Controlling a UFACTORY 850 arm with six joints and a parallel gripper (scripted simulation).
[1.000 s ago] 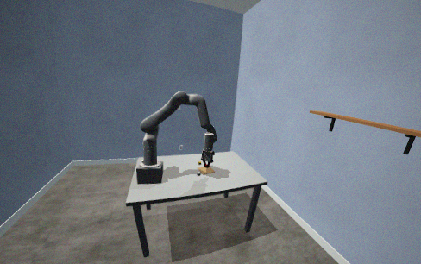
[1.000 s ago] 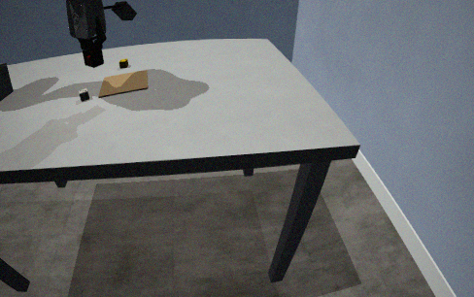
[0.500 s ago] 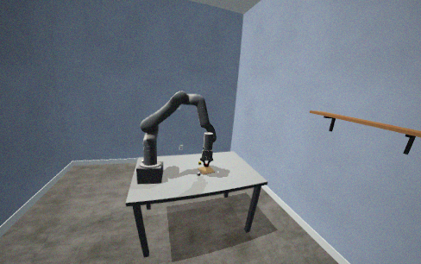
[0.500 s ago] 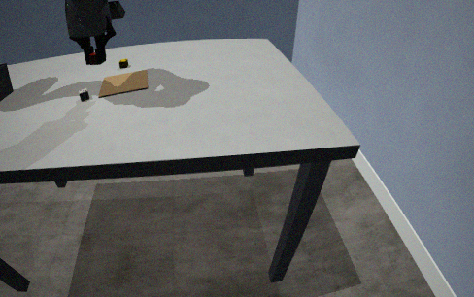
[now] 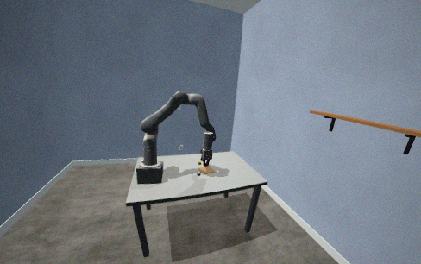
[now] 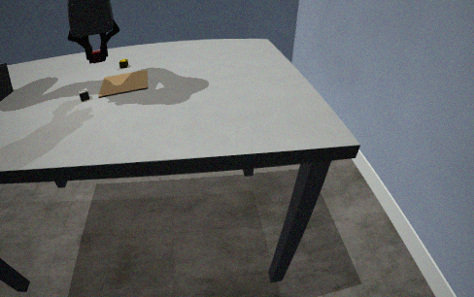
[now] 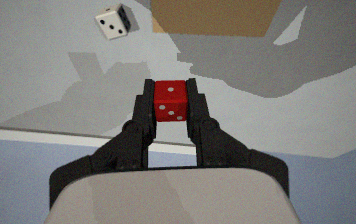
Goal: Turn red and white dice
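The tan mat is 120 mm below my hand, 90 mm to the left of it and 20 mm ahead of it. From my hand the other things lie so: white die 110 mm below, 70 mm behind; red die 10 mm below; yellow die 220 mm to the left, 110 mm below, 40 mm behind.
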